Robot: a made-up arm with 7 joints. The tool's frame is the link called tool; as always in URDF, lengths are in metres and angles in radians. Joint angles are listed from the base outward.
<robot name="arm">
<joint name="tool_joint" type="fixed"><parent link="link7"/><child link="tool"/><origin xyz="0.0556 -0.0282 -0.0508" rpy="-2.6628 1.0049 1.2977"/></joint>
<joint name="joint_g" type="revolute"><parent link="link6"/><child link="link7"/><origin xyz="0.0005 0.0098 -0.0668" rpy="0 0 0"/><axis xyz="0 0 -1"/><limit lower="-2.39" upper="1.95"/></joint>
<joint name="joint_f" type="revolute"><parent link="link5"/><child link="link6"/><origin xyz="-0.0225 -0.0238 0.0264" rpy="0 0 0"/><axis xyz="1 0 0"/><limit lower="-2.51" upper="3.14"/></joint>
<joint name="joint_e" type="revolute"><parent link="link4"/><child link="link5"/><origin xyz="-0.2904 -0.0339 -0.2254" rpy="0 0 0"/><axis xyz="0 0 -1"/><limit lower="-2.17" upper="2.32"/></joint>
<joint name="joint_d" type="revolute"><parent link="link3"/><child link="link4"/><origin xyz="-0.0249 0.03 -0.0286" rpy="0 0 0"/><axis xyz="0.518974 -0.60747 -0.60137"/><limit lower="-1.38" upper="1.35"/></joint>
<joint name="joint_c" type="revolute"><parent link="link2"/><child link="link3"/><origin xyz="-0.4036 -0.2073 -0.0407" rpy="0 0 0"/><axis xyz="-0.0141 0.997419 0.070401"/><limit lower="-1.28" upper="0.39"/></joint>
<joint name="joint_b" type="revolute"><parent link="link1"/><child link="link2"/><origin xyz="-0.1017 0.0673 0.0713" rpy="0 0 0"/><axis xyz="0 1 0"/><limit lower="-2.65" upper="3.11"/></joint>
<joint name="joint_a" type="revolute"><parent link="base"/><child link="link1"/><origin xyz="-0.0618 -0.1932 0.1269" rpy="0 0 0"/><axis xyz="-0.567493 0.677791 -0.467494"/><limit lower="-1.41" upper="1.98"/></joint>
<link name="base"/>
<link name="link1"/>
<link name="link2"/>
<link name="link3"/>
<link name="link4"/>
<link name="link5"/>
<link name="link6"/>
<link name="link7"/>
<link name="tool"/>
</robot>
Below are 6 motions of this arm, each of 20 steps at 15 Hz.
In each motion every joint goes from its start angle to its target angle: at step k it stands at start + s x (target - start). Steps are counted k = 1, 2, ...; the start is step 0. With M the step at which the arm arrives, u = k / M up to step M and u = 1 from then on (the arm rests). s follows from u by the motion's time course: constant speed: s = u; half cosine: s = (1 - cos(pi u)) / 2; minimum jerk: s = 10 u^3 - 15 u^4 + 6 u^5.
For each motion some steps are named. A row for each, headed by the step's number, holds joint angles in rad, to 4 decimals.
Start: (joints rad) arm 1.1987 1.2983 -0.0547 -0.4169 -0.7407 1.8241 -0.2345
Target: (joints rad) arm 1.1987 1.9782 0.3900 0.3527 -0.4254 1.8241 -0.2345
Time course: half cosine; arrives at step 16
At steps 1, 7, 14, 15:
1: 1.1987 1.3048 -0.0504 -0.4095 -0.7377 1.8241 -0.2345
7: 1.1987 1.5719 0.1243 -0.1072 -0.6138 1.8241 -0.2345
14: 1.1987 1.9523 0.3731 0.3234 -0.4374 1.8241 -0.2345
15: 1.1987 1.9717 0.3857 0.3453 -0.4284 1.8241 -0.2345

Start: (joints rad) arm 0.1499 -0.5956 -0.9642 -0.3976 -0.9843 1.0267 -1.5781
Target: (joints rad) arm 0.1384 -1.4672 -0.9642 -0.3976 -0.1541 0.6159 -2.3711
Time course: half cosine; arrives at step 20
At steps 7, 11, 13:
7: 0.1468 -0.8336 -0.9642 -0.3976 -0.7577 0.9145 -1.7946
11: 0.1433 -1.0996 -0.9642 -0.3976 -0.5043 0.7892 -2.0366
13: 0.1415 -1.2292 -0.9642 -0.3976 -0.3807 0.7281 -2.1546

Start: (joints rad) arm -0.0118 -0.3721 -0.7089 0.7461 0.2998 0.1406 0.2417
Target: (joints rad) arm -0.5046 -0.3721 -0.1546 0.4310 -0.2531 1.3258 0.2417
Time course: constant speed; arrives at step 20
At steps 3, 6, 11, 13, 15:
3: -0.0857 -0.3721 -0.6258 0.6988 0.2169 0.3184 0.2417
6: -0.1596 -0.3721 -0.5426 0.6516 0.1339 0.4962 0.2417
11: -0.2828 -0.3721 -0.4040 0.5728 -0.0043 0.7925 0.2417
13: -0.3321 -0.3721 -0.3486 0.5413 -0.0596 0.9110 0.2417
15: -0.3814 -0.3721 -0.2932 0.5098 -0.1149 1.0295 0.2417

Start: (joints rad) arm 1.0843 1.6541 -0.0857 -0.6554 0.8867 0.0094 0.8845
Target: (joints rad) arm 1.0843 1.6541 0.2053 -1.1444 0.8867 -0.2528 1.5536
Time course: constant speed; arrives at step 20
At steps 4, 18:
4: 1.0843 1.6541 -0.0275 -0.7532 0.8867 -0.0430 1.0183
18: 1.0843 1.6541 0.1762 -1.0955 0.8867 -0.2266 1.4867

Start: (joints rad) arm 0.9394 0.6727 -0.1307 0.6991 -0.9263 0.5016 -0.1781
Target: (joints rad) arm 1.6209 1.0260 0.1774 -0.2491 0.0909 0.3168 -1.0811
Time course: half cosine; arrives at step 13
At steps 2, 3, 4, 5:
2: 0.9784 0.6929 -0.1131 0.6448 -0.8680 0.4910 -0.2298
3: 1.0251 0.7171 -0.0920 0.5799 -0.7984 0.4784 -0.2916
4: 1.0866 0.7490 -0.0642 0.4943 -0.7066 0.4617 -0.3731
5: 1.1593 0.7867 -0.0313 0.3931 -0.5981 0.4420 -0.4695

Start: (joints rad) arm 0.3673 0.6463 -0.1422 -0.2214 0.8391 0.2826 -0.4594
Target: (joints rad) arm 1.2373 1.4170 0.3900 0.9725 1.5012 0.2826 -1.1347
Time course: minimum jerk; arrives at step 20
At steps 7, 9, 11, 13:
7: 0.5719 0.8275 -0.0170 0.0594 0.9948 0.2826 -0.6182
9: 0.7213 0.9599 0.0743 0.2644 1.1085 0.2826 -0.7342
11: 0.8833 1.1034 0.1735 0.4867 1.2318 0.2826 -0.8599
13: 1.0327 1.2358 0.2648 0.6917 1.3455 0.2826 -0.9759

